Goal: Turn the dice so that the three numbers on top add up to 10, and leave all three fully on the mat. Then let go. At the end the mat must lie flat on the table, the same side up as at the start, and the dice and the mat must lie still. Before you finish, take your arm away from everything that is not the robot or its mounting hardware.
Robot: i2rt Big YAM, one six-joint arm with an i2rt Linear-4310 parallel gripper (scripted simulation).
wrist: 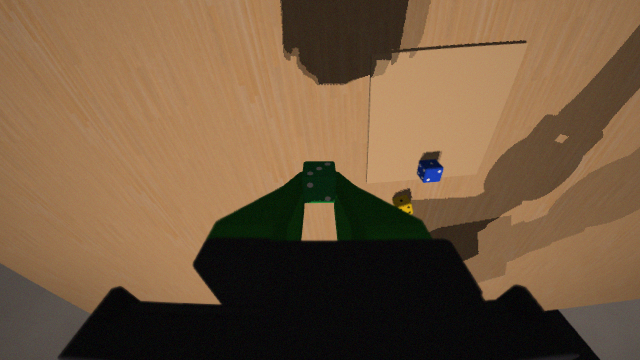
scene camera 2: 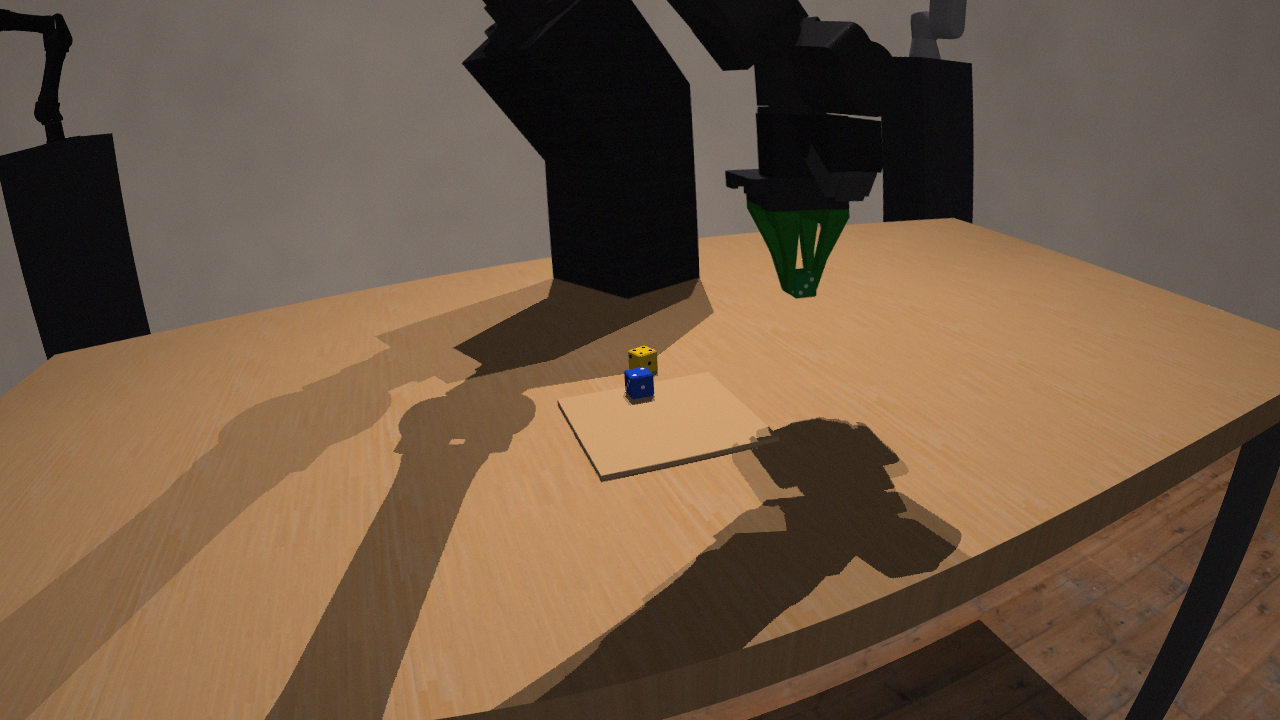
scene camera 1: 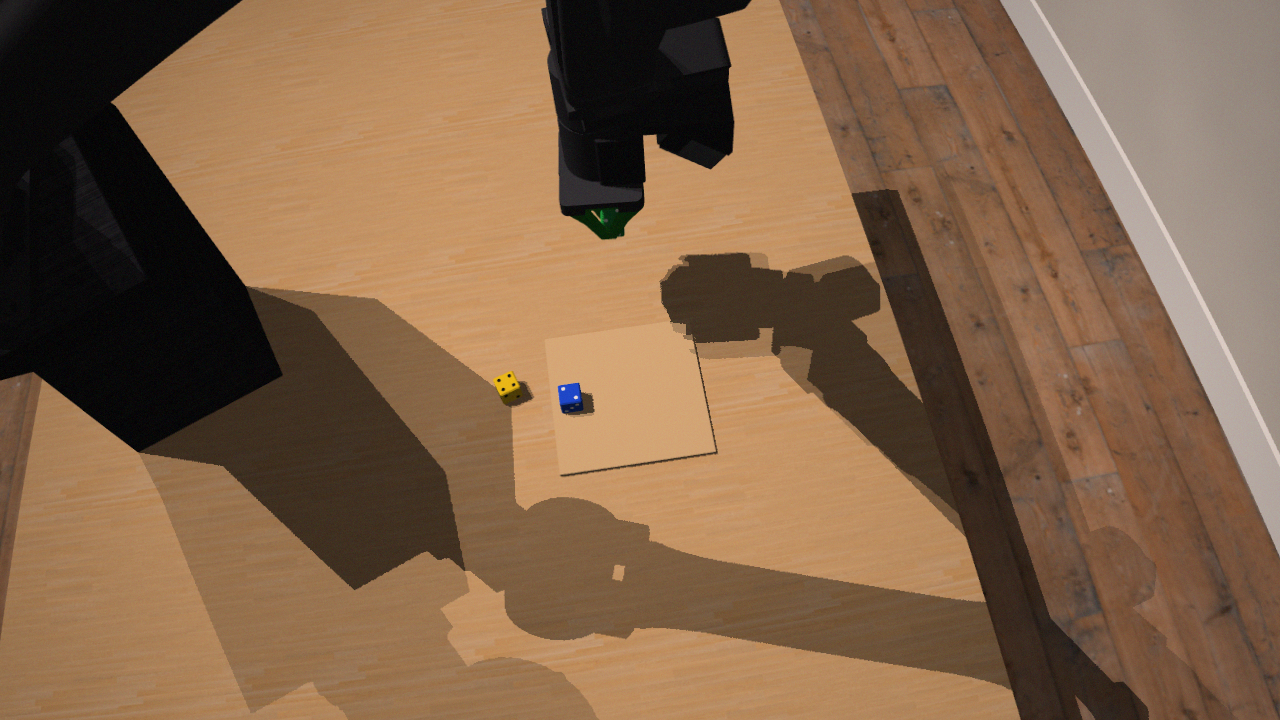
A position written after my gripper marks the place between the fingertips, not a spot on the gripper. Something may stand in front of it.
In view: my gripper (scene camera 2: 799, 291), a blue die (scene camera 2: 639, 383), a green die (wrist: 318, 177) and a tan mat (scene camera 1: 643, 400).
The tan mat is seen too in the wrist view (wrist: 444, 104) and in scene camera 2 (scene camera 2: 689, 418). My gripper also shows in the wrist view (wrist: 319, 179) and in scene camera 1 (scene camera 1: 608, 228).
